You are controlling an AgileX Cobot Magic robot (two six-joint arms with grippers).
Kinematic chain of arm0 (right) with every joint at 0, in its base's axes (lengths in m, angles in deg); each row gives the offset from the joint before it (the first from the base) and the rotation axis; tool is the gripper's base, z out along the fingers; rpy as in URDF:
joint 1: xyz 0 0 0.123 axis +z
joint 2: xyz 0 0 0 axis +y
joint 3: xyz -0.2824 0 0.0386 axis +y
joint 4: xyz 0.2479 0 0.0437 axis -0.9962 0 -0.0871
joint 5: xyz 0 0 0 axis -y
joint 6: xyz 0.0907 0 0.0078 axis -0.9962 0 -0.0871
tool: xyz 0 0 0 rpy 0 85 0
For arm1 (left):
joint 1: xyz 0 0 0.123 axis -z
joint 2: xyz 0 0 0 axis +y
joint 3: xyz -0.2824 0 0.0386 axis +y
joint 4: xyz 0.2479 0 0.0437 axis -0.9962 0 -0.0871
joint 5: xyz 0 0 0 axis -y
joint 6: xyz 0.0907 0 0.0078 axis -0.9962 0 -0.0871
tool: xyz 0 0 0 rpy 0 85 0
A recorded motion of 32 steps. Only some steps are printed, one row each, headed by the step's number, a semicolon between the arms.
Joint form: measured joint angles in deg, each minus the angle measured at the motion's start. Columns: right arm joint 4, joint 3, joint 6, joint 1, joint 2, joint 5; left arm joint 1, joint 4, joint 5, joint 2, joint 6, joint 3.
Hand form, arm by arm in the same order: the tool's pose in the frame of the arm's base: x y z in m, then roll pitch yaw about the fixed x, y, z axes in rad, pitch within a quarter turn. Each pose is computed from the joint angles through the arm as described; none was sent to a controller.
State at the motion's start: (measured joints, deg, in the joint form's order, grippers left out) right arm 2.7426 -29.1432 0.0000 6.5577 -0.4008 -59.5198; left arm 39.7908 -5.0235 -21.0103 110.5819 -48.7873 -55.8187
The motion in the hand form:
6: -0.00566 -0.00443 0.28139 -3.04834 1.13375 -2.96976; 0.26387 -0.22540 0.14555 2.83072 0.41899 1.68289
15: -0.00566 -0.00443 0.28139 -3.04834 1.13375 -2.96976; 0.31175 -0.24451 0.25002 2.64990 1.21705 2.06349
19: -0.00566 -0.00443 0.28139 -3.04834 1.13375 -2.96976; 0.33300 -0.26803 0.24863 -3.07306 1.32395 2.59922
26: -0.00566 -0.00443 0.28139 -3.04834 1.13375 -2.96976; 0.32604 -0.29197 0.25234 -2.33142 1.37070 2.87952
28: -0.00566 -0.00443 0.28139 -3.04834 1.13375 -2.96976; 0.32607 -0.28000 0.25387 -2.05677 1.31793 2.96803
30: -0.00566 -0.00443 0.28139 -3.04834 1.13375 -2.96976; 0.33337 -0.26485 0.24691 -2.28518 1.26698 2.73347
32: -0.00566 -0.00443 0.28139 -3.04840 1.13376 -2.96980; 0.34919 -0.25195 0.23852 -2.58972 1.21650 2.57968
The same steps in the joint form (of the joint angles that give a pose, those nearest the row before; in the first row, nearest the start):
6: 0.00 0.00 0.00 0.00 0.00 0.00; 0.00 14.95 5.14 -5.82 -0.03 0.95
15: 0.00 0.00 0.00 0.00 0.00 0.00; 0.00 32.14 37.35 -10.59 15.11 -6.61
19: 0.00 0.00 0.00 0.00 0.00 0.00; 0.00 19.74 39.10 -4.67 36.90 -13.41
26: 0.00 0.00 0.00 0.00 0.00 0.00; -2.97 -45.18 54.28 -1.45 98.56 -16.84
28: 0.00 0.00 0.00 0.00 0.00 0.00; -6.89 -60.09 65.69 -1.03 112.95 -17.42
30: 0.00 0.00 0.00 0.00 0.00 0.00; -9.63 -68.44 65.89 -1.03 118.80 -17.47
32: 0.00 0.00 0.00 0.00 0.00 0.00; -10.88 -70.94 56.93 -0.92 120.24 -17.82

